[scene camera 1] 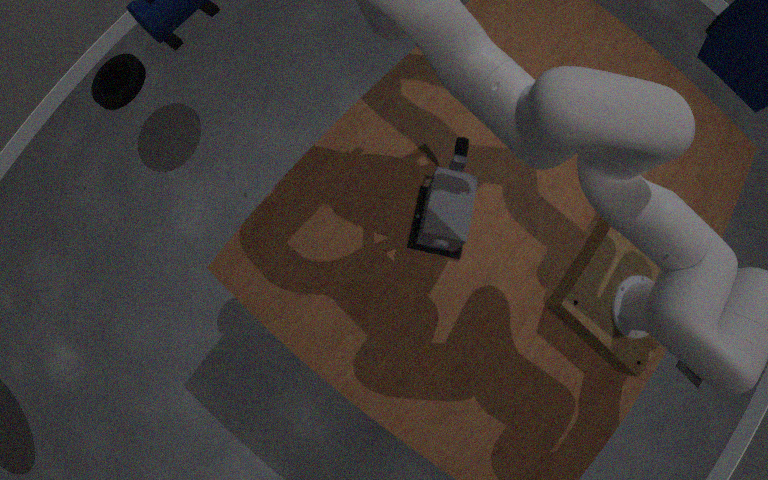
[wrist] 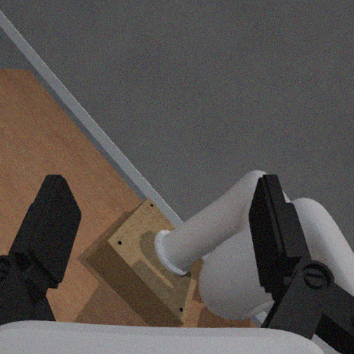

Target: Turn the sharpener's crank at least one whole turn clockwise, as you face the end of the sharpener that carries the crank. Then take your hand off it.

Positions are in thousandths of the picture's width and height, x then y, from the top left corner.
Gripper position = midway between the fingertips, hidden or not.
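Note:
I can see my gripper (wrist: 456,549), and I can see a sharpener (scene camera 1: 576,455) as well.

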